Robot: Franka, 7 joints.
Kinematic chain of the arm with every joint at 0, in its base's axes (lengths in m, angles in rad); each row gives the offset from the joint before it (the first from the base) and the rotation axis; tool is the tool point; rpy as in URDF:
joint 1: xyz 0 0 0.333 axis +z
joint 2: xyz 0 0 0 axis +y
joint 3: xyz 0 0 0.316 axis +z
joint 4: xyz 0.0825 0 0 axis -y
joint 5: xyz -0.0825 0 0.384 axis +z
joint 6: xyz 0 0 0 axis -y
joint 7: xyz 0.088 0 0 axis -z
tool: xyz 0 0 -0.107 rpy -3.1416 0 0
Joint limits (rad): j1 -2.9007..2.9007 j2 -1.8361..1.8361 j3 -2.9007..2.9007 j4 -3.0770..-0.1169 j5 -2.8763..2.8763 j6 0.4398..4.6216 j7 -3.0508..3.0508
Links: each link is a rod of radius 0.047 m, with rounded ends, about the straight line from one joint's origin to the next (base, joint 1, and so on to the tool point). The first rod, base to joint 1, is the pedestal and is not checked.
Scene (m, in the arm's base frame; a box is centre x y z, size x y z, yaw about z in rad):
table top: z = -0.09
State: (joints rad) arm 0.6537 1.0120 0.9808 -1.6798 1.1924 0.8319 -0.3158
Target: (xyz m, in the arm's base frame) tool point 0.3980 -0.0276 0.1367
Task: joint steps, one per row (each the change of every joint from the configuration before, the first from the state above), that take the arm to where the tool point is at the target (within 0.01 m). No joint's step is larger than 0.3 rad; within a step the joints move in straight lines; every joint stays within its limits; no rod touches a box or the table.
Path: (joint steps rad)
1: -0.2446 -0.0335 -0.2452 -0.0767 -0.0839 -0.0557 0.0000
2: -0.2446 -0.0336 -0.2452 -0.0767 -0.0839 -0.0557 0.0000
3: -0.2446 -0.0335 -0.2452 -0.0767 -0.0839 -0.0556 0.0000
4: -0.2446 -0.0336 -0.2452 -0.0766 -0.0839 -0.0557 0.0000

